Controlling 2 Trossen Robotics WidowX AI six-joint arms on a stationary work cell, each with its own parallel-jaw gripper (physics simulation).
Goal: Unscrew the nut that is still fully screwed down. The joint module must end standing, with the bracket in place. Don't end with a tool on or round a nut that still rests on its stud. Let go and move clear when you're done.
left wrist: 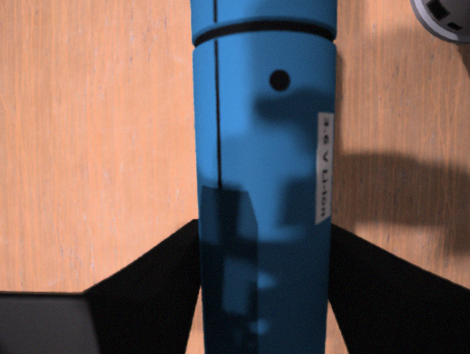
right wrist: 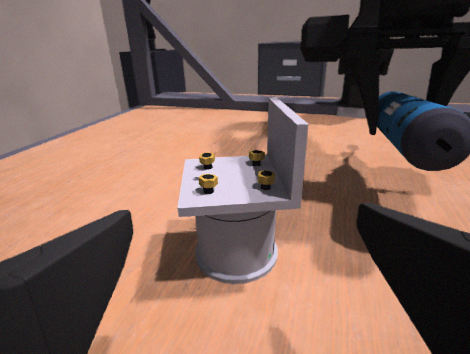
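Where they show: left gripper, between the fingertips: (left wrist: 259, 231); right gripper, between the fingertips: (right wrist: 246, 217); left arm's base, origin of its link: (right wrist: 355, 104).
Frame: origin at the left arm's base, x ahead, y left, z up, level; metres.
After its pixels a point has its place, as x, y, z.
Note:
The joint module (right wrist: 235, 245) @(0.511, -0.038, 0.012), a grey cylinder, stands upright in the right wrist view. The L-shaped bracket (right wrist: 287, 150) @(0.489, -0.014, 0.071) lies on its top, upright flange at the right. Yellow nuts (right wrist: 207, 159) @(0.484, -0.071, 0.055) (right wrist: 256, 156) @(0.465, -0.042, 0.054) (right wrist: 208, 181) @(0.513, -0.054, 0.055) (right wrist: 266, 176) @(0.495, -0.024, 0.056) sit above the plate with black stud showing beneath each. My left gripper (left wrist: 259, 231) @(0.347, 0.055, 0.045) (right wrist: 398, 136) @(0.347, 0.055, 0.045) is shut on the blue power screwdriver (left wrist: 265, 150) @(0.376, 0.059, 0.084) (right wrist: 392, 117) @(0.399, 0.042, 0.074), held above the table right of and behind the module; its bit end is hidden. My right gripper (right wrist: 246, 217) @(0.554, -0.012, 0.067) is open and empty, its fingers apart on the near side of the module, not touching it.
The wooden table (left wrist: 90, 150) @(0.368, 0.155, -0.020) (right wrist: 100, 150) @(0.362, -0.335, -0.020) lies below. Part of a round grey thing (left wrist: 425, 17) @(0.464, -0.028, -0.015) shows at the top right of the left wrist view. A grey frame (right wrist: 190, 50) @(0.051, -0.360, 0.106) runs along the table's far edge, with a dark cabinet (right wrist: 291, 62) behind it.

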